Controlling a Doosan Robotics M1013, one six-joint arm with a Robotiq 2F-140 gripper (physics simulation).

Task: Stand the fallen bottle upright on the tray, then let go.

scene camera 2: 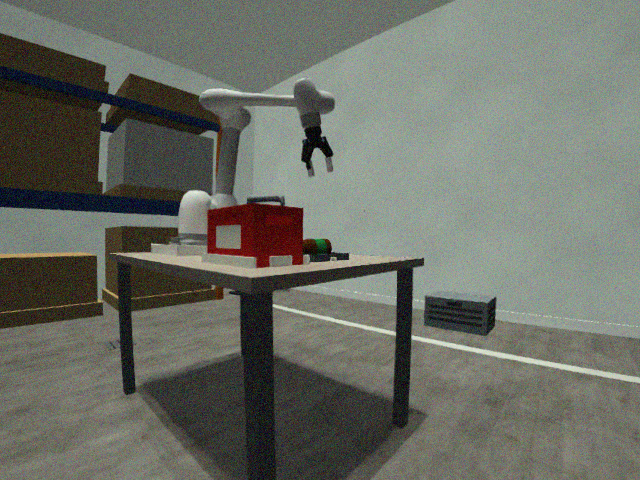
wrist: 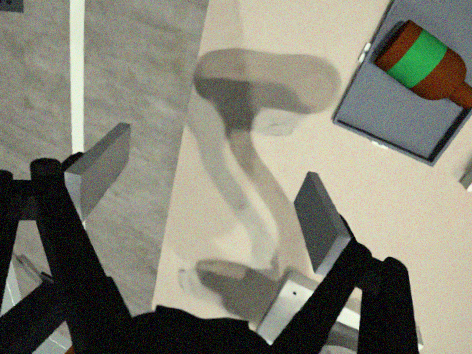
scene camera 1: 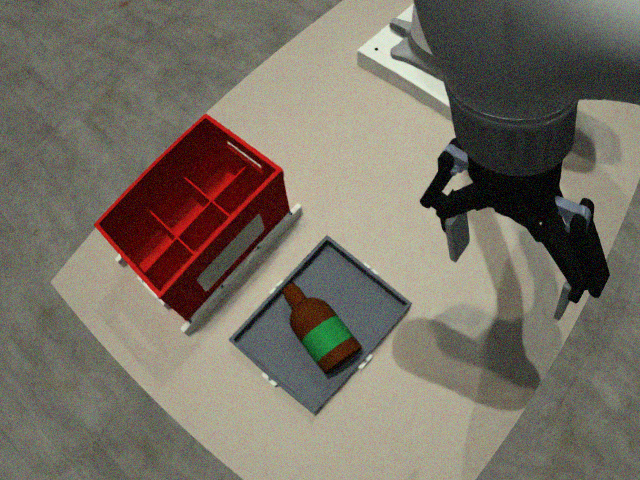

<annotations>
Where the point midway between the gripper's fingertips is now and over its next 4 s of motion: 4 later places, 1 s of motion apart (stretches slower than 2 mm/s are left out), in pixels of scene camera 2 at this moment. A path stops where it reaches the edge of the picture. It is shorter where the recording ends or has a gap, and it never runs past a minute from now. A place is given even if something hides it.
My gripper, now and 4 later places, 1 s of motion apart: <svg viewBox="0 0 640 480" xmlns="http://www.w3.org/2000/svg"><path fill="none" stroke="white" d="M321 174L317 192L317 241L316 247L317 203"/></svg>
</annotations>
